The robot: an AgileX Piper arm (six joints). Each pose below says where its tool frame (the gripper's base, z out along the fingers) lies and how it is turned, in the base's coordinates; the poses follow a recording.
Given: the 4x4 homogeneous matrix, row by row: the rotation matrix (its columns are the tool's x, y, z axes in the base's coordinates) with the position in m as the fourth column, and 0 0 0 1 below. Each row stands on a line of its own.
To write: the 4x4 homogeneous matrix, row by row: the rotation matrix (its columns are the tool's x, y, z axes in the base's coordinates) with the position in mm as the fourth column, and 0 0 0 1 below. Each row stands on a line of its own. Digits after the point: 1 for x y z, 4 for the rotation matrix.
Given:
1:
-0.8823, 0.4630, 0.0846, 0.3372
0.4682, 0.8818, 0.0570, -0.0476
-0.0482, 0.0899, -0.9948, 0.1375
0, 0, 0, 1
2:
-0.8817, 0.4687, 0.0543, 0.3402
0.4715, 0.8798, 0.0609, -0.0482
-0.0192, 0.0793, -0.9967, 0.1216
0, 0, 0, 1
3:
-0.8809, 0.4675, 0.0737, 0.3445
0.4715, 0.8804, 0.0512, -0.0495
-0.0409, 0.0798, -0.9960, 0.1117
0, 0, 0, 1
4:
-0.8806, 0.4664, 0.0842, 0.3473
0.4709, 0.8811, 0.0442, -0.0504
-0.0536, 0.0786, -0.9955, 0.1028
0, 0, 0, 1
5:
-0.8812, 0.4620, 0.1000, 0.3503
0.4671, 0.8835, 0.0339, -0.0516
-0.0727, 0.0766, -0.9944, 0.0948
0, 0, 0, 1
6:
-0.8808, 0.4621, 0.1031, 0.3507
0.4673, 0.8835, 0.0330, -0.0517
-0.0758, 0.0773, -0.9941, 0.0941
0, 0, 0, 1
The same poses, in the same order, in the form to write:
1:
-0.8823, 0.4630, 0.0846, 337.2
0.4682, 0.8818, 0.0570, -47.6
-0.0482, 0.0899, -0.9948, 137.5
0, 0, 0, 1

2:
-0.8817, 0.4687, 0.0543, 340.2
0.4715, 0.8798, 0.0609, -48.2
-0.0192, 0.0793, -0.9967, 121.6
0, 0, 0, 1

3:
-0.8809, 0.4675, 0.0737, 344.5
0.4715, 0.8804, 0.0512, -49.5
-0.0409, 0.0798, -0.9960, 111.7
0, 0, 0, 1

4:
-0.8806, 0.4664, 0.0842, 347.3
0.4709, 0.8811, 0.0442, -50.4
-0.0536, 0.0786, -0.9955, 102.8
0, 0, 0, 1

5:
-0.8812, 0.4620, 0.1000, 350.3
0.4671, 0.8835, 0.0339, -51.6
-0.0727, 0.0766, -0.9944, 94.8
0, 0, 0, 1

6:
-0.8808, 0.4621, 0.1031, 350.7
0.4673, 0.8835, 0.0330, -51.7
-0.0758, 0.0773, -0.9941, 94.1
0, 0, 0, 1

